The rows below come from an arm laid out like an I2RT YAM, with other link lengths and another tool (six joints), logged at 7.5 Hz.
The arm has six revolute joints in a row. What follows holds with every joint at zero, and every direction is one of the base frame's.
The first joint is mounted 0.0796 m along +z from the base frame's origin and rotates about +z.
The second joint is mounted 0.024 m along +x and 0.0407 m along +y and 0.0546 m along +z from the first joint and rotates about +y.
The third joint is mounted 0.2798 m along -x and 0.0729 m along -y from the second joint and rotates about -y.
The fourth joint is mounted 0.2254 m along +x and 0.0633 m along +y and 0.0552 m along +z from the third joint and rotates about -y.
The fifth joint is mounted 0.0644 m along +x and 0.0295 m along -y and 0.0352 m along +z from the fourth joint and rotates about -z.
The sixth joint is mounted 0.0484 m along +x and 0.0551 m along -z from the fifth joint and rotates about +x.
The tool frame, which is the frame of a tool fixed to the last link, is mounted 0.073 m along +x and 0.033 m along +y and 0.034 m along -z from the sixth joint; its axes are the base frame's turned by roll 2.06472, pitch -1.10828 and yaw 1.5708 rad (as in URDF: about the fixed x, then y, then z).
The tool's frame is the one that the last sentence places.
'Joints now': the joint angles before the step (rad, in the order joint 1, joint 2, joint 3, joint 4, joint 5, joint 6). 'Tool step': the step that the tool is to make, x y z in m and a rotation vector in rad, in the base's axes. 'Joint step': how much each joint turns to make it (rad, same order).
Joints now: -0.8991, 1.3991, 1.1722, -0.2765, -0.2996, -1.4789
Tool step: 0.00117, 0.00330, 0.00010, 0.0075, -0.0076, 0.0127
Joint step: 0.0033, -0.0060, -0.0043, -0.0014, -0.0134, 0.0050
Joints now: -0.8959, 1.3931, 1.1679, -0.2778, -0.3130, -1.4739
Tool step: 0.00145, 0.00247, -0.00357, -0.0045, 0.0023, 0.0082
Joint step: 0.0093, -0.0043, -0.0196, 0.0162, 0.0032, -0.0037
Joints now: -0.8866, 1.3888, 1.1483, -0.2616, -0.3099, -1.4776
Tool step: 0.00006, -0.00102, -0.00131, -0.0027, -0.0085, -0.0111
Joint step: -0.0001, -0.0016, -0.0121, 0.0211, 0.0074, 0.0100
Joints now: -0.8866, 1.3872, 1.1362, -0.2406, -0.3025, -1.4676
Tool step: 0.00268, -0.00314, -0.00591, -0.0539, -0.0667, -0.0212
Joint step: 0.0025, -0.0243, -0.0993, 0.1669, 0.0138, 0.0272
